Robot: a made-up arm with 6 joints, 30 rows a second.
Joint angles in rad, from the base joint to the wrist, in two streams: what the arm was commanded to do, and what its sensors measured. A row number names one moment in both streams.
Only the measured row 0 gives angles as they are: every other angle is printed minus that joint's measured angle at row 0.
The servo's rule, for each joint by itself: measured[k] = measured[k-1] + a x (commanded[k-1-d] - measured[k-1]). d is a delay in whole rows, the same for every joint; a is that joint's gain. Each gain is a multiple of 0.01, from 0.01 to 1. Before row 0 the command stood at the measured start. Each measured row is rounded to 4 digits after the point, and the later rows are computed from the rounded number. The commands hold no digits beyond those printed.
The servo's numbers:
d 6
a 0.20 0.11 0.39 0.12 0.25 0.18
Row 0, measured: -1.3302 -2.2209 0.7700 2.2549 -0.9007 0.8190
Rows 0 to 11, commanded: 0.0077 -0.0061 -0.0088 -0.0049 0.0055 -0.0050; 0.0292 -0.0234 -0.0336 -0.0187 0.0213 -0.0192; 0.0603 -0.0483 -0.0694 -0.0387 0.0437 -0.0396; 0.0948 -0.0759 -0.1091 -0.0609 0.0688 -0.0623; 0.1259 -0.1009 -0.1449 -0.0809 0.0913 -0.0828; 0.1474 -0.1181 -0.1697 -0.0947 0.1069 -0.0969; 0.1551 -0.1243 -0.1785 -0.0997 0.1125 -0.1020; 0.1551 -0.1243 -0.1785 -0.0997 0.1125 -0.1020; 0.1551 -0.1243 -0.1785 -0.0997 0.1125 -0.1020; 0.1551 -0.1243 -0.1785 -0.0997 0.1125 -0.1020; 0.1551 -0.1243 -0.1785 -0.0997 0.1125 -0.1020; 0.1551 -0.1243 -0.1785 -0.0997 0.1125 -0.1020
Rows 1 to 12, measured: 0.0000 0.0000 0.0000 0.0000 0.0000 0.0000; 0.0000 0.0000 0.0000 0.0000 0.0000 0.0000; 0.0000 0.0000 0.0000 0.0000 0.0000 0.0000; 0.0000 0.0000 0.0000 0.0000 0.0000 0.0000; 0.0000 0.0000 0.0000 0.0000 0.0000 0.0000; 0.0000 0.0000 0.0000 0.0000 0.0000 0.0000; 0.0015 -0.0007 -0.0034 -0.0006 0.0014 -0.0009; 0.0070 -0.0032 -0.0152 -0.0028 0.0064 -0.0042; 0.0177 -0.0082 -0.0363 -0.0071 0.0157 -0.0106; 0.0331 -0.0156 -0.0647 -0.0136 0.0290 -0.0199; 0.0517 -0.0250 -0.0960 -0.0217 0.0446 -0.0312; 0.0708 -0.0352 -0.1247 -0.0305 0.0602 -0.0430
